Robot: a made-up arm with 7 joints. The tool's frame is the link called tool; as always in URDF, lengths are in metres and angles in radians.
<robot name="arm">
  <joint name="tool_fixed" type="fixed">
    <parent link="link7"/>
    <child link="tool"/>
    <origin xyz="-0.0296 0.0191 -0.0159" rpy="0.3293 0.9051 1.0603"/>
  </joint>
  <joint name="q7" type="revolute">
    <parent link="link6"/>
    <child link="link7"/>
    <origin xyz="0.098 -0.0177 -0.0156"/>
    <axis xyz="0 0 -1"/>
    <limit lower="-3" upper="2.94" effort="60" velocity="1.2"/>
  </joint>
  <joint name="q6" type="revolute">
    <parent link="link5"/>
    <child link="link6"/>
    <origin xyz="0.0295 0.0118 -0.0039"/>
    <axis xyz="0 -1 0"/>
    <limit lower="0.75" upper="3.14" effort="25" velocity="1.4"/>
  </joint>
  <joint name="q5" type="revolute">
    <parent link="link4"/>
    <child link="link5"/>
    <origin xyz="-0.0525 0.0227 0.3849"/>
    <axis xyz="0 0 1"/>
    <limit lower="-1.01" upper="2.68" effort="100" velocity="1.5"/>
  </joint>
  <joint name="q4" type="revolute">
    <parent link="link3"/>
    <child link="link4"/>
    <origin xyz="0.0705 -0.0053 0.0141"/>
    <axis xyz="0 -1 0"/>
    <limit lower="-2.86" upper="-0.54" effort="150" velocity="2.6"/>
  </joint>
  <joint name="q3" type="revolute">
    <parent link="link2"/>
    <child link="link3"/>
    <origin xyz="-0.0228 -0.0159 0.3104"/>
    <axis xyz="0 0 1"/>
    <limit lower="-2.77" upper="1.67" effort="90" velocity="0.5"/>
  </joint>
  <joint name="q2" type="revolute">
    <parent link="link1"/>
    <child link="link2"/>
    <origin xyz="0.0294 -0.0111 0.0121"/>
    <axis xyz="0 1 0"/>
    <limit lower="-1.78" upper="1.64" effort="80" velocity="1.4"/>
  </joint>
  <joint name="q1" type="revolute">
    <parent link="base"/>
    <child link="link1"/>
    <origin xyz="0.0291 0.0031 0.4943"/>
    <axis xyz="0 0 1"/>
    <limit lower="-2.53" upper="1.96" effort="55" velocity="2.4"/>
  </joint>
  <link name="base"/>
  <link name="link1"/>
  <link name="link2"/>
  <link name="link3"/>
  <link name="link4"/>
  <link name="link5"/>
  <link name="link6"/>
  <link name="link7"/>
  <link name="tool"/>
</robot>
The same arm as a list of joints. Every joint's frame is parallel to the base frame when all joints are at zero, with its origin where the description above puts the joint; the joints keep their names.
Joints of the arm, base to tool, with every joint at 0 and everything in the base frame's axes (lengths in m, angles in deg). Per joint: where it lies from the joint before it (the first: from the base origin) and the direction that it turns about. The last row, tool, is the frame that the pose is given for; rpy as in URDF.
q1: offset 0.0291 0.0031 0.4943 axis +z
q2: offset 0.0294 -0.0111 0.0121 axis +y
q3: offset -0.0228 -0.0159 0.3104 axis +z
q4: offset 0.0705 -0.0053 0.0141 axis -y
q5: offset -0.0525 0.0227 0.3849 axis +z
q6: offset 0.0295 0.0118 -0.0039 axis -y
q7: offset 0.098 -0.0177 -0.0156 axis -z
tool: offset -0.0296 0.0191 -0.0159 rpy 18.87 51.86 60.75
Joint limits (deg, base to tool): -144.96..112.3 -101.99..93.97 -158.71..95.68 -163.87..-30.94 -57.87..153.55 42.97..179.91 -171.89..168.45

